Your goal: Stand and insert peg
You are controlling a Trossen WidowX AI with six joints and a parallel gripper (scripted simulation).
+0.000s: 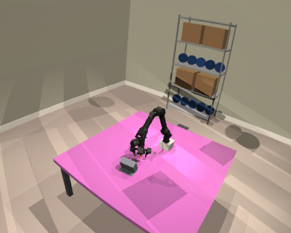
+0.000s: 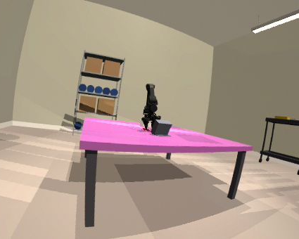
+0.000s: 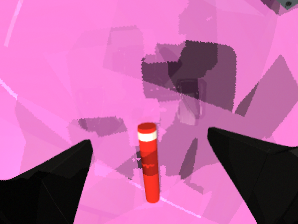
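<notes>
My gripper tip is now 10 mm past the red peg, 10 mm to the left of it and 10 mm above it. From my gripper tip the other things lie so: dark panel block: 180 mm ahead, 50 mm to the left, 40 mm above.
</notes>
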